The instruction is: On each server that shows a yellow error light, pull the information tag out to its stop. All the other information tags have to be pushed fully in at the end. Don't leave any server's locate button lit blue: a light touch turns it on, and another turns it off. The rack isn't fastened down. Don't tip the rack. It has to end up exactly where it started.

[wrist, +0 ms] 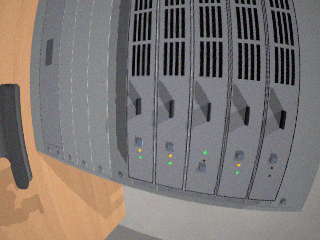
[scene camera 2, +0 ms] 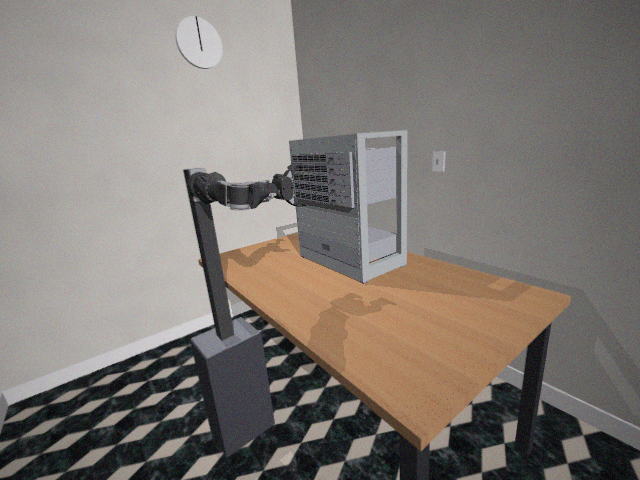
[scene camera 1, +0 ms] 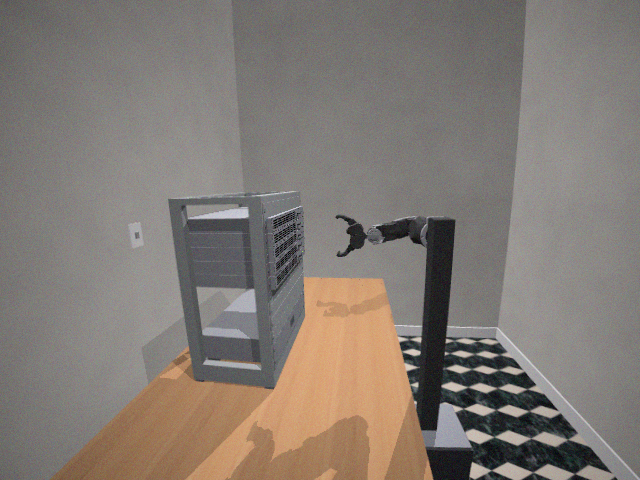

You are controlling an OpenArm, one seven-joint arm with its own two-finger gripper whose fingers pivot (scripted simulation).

I see a dark post (scene camera 1: 440,242).
